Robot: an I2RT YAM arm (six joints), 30 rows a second.
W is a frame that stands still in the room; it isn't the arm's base.
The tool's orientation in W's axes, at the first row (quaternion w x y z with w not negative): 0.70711, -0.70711, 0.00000, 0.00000
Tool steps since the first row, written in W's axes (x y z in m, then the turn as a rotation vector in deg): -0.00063, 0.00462, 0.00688, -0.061, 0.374, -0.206; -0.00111, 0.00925, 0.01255, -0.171, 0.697, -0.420; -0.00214, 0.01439, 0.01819, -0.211, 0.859, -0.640; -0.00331, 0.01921, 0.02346, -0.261, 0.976, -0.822; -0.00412, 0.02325, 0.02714, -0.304, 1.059, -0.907; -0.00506, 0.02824, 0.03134, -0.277, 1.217, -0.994; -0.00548, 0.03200, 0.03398, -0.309, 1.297, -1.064; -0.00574, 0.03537, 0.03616, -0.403, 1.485, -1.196; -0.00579, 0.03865, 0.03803, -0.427, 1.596, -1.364; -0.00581, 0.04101, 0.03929, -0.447, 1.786, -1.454; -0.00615, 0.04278, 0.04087, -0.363, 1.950, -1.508; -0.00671, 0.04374, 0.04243, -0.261, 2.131, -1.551; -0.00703, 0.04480, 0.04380, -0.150, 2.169, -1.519
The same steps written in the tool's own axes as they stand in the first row. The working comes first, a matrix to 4 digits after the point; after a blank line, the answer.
The tool's axes in the first row as the columns of a matrix, in W's axes (used below as rounded here):
1.0000, 0.0000, 0.0000
0.0000, 0.0000, 1.0000
0.0000, -1.0000, 0.0000

-0.00063, -0.00688, 0.00462, -0.061, 0.206, 0.374; -0.00111, -0.01255, 0.00925, -0.171, 0.420, 0.697; -0.00214, -0.01819, 0.01439, -0.211, 0.640, 0.859; -0.00331, -0.02346, 0.01921, -0.261, 0.822, 0.976; -0.00412, -0.02714, 0.02325, -0.304, 0.907, 1.059; -0.00506, -0.03134, 0.02824, -0.277, 0.994, 1.217; -0.00548, -0.03398, 0.03200, -0.309, 1.064, 1.297; -0.00574, -0.03616, 0.03537, -0.403, 1.196, 1.485; -0.00579, -0.03803, 0.03865, -0.427, 1.364, 1.596; -0.00581, -0.03929, 0.04101, -0.447, 1.454, 1.786; -0.00615, -0.04087, 0.04278, -0.363, 1.508, 1.950; -0.00671, -0.04243, 0.04374, -0.261, 1.551, 2.131; -0.00703, -0.04380, 0.04480, -0.150, 1.519, 2.169
